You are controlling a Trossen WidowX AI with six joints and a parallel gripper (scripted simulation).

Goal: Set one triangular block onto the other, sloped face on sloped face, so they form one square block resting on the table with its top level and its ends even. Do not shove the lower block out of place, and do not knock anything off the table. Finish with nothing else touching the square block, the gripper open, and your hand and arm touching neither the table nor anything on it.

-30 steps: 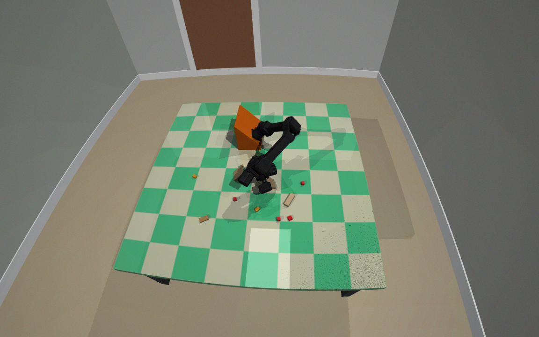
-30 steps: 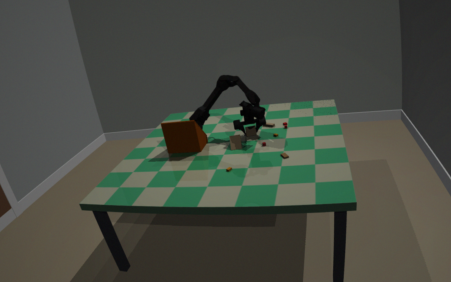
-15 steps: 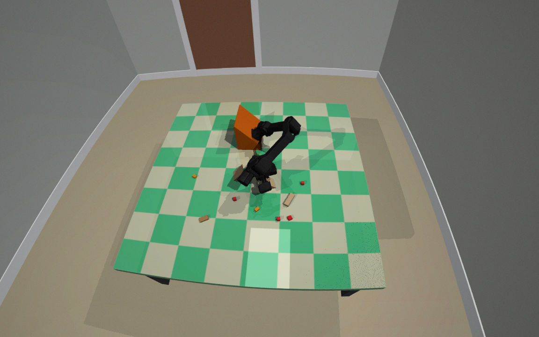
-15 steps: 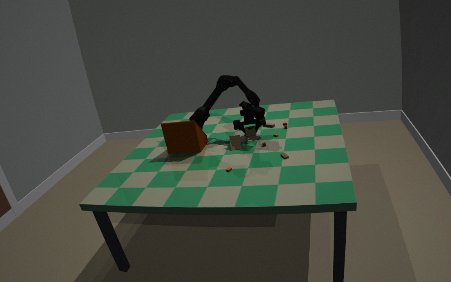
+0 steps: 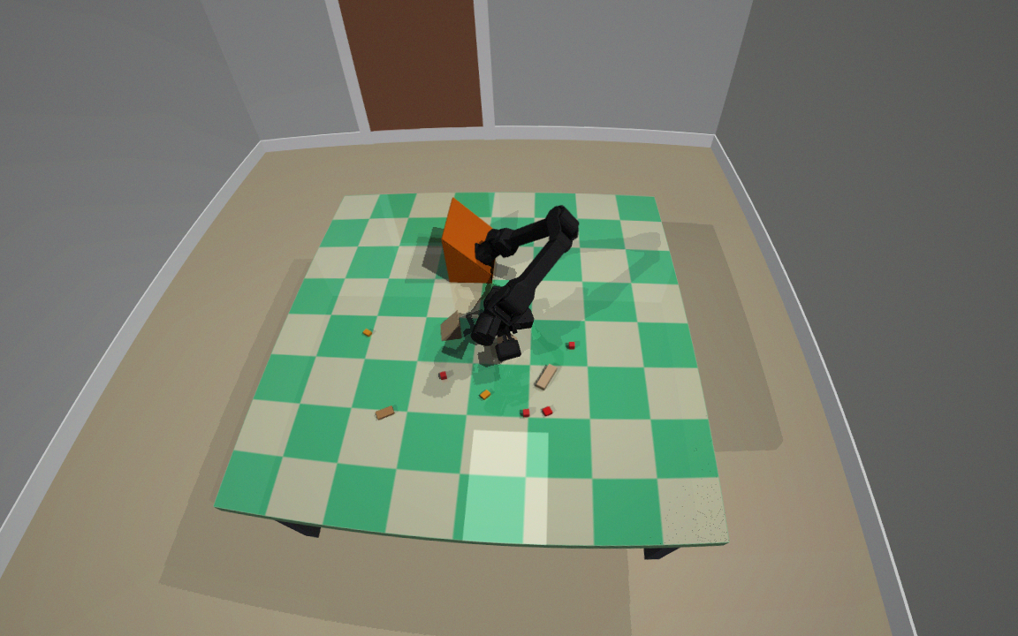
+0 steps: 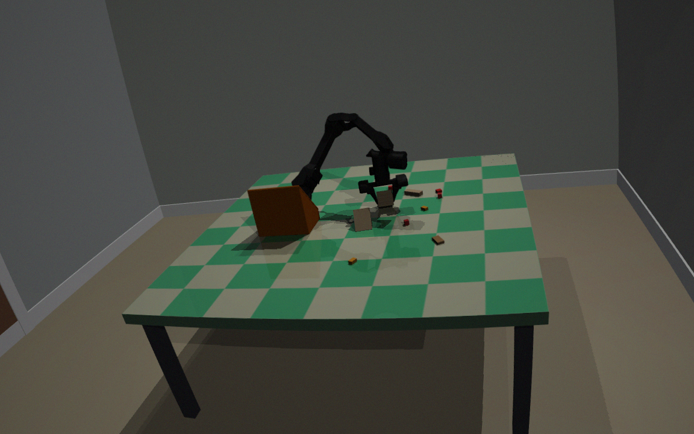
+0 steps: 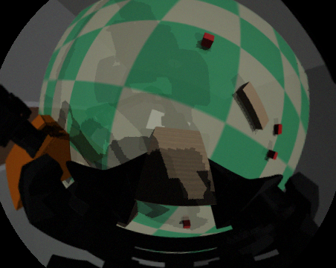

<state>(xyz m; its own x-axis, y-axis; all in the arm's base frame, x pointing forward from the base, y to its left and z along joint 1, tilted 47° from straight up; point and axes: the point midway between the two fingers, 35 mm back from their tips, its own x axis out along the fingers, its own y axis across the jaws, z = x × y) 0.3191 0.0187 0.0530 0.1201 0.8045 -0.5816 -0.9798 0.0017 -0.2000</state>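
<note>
My gripper tip is now 11 cm short of the tan bar, 10 cm to the right of it and 1 cm above it. The rest, counted from my gripper tip: brown piece 35 cm to the right, 18 cm ahead, 1 cm below.
</note>
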